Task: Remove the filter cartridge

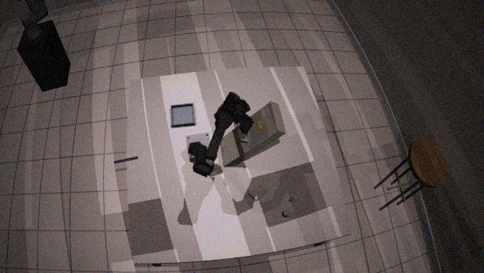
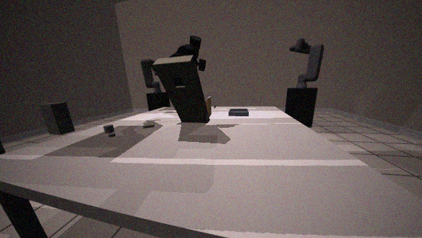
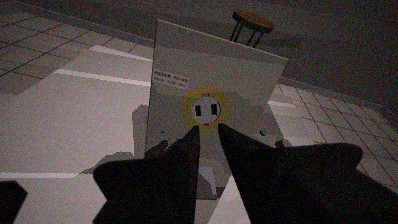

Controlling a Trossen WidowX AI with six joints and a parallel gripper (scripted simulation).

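Right now my gripper tip is 60 mm short of the round filter cartridge, 10 mm to the left of it and 50 mm above it. The rest, counted from my gripper tip: flat tile: 280 mm to the right, 320 mm below; then square tray: 340 mm behind, 310 mm to the left, 310 mm below.
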